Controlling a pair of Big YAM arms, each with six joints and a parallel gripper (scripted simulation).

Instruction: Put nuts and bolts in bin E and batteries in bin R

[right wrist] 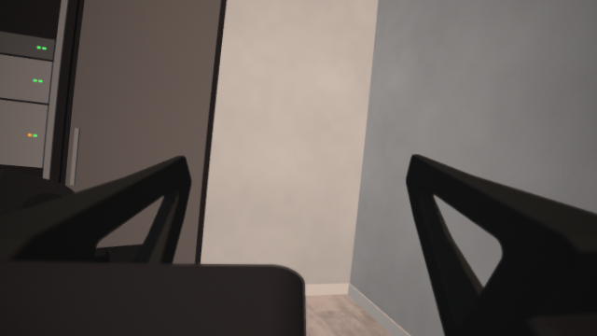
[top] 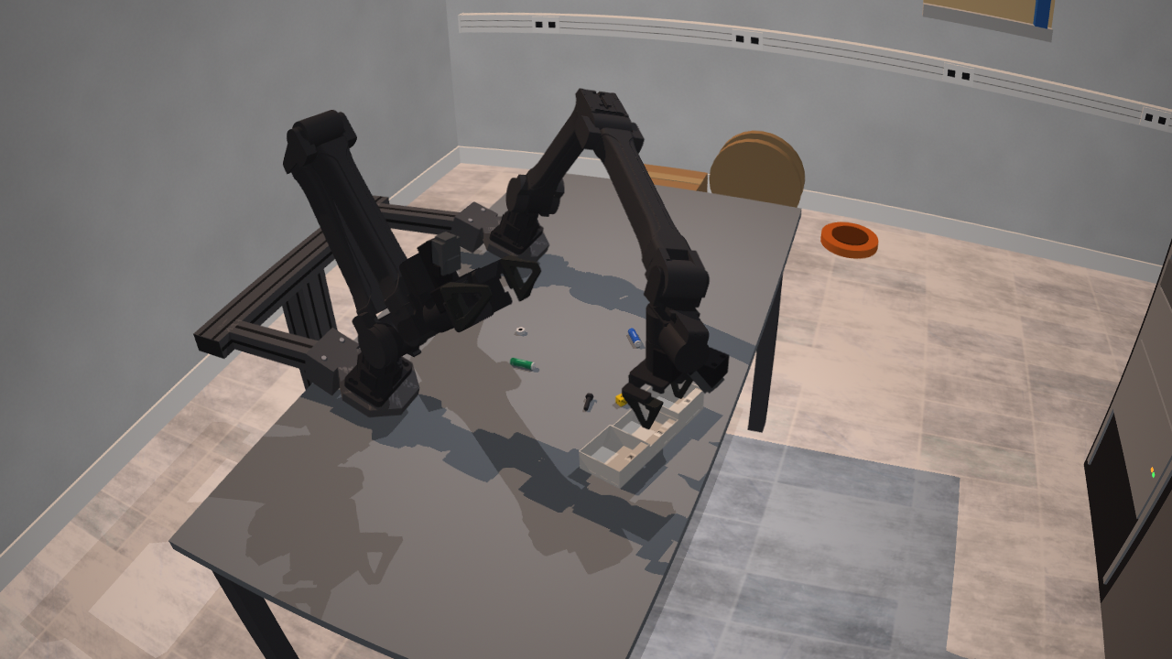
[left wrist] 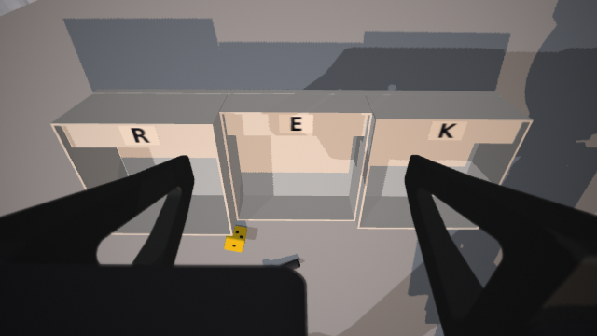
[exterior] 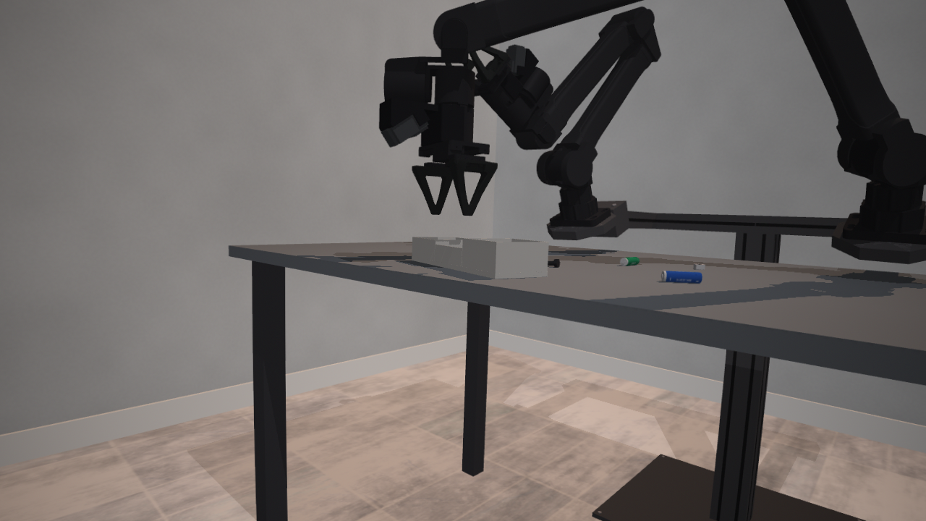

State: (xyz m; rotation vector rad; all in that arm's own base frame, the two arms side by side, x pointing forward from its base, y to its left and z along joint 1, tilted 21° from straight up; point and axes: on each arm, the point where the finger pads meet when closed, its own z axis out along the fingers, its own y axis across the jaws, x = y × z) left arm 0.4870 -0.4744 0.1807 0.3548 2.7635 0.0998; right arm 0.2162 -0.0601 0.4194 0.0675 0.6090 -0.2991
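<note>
Right now the hex nut is 38 cm behind my left hand, 23 cm to the left of it and 8 cm below it. The rest, counted from my left hand: bin row 6 cm below, 4 cm behind, 1 cm to the left; then yellow die 11 cm behind, 9 cm to the left, 8 cm below; then black bolt 16 cm behind, 8 cm below, 7 cm to the left.
</note>
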